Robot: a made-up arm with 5 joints.
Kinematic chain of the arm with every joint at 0, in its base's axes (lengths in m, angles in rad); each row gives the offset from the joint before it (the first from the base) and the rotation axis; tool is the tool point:
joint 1: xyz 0 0 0.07 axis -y
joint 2: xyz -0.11 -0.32 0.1 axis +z
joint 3: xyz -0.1 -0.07 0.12 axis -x
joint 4: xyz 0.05 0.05 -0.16 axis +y
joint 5: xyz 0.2 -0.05 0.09 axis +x
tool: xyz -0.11 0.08 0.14
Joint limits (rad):
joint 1: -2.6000..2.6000
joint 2: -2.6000..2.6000
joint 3: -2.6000..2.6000
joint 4: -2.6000..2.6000
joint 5: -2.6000..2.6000
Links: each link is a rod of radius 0.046 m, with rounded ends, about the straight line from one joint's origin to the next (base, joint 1, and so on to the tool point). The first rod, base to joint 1, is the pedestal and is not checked.
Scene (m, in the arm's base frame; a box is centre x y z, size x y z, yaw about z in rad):
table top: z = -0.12
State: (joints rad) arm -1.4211 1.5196 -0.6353 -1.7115 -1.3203
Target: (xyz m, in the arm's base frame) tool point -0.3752 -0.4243 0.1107
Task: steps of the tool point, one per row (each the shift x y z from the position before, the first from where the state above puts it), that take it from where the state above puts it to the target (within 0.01 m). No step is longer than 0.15 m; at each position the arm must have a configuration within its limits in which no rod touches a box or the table.
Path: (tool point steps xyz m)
1: -0.0934 -0.0144 0.0635
2: -0.1165 -0.0096 0.0299
3: -0.1258 -0.0037 -0.0132
4: -0.1174 0.0027 -0.0596
5: -0.0901 0.0093 -0.1012
6: -0.0468 0.0154 -0.1301

